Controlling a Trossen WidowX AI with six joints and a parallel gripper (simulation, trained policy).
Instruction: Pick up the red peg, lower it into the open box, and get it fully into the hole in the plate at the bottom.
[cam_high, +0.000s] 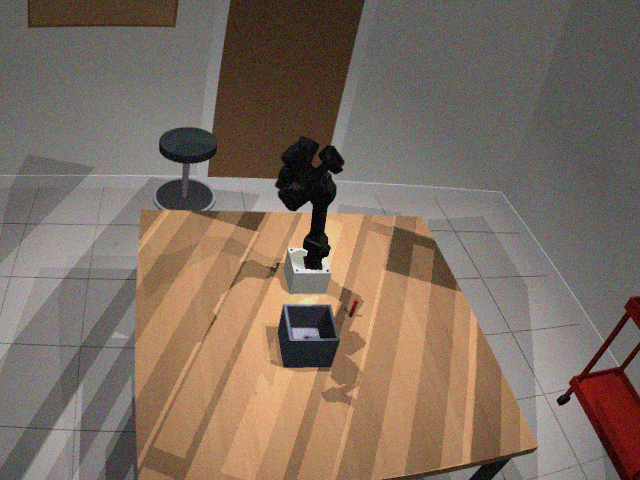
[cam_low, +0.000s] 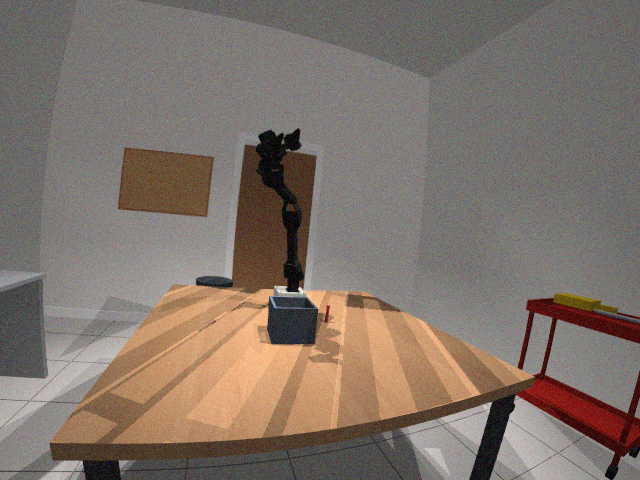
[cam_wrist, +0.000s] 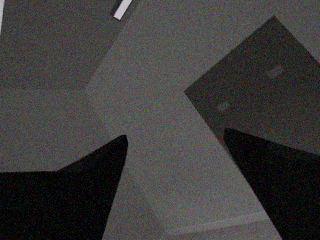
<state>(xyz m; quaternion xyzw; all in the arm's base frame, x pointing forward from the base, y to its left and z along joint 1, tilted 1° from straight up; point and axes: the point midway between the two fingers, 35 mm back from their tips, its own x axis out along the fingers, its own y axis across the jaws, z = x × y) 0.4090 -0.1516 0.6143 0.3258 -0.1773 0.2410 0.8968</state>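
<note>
My gripper tip is now 280 mm past the thin red peg, 280 mm to the right of it and 700 mm above it. Round my gripper tip: pale plate 110 mm behind, 80 mm to the left, 690 mm below.
</note>
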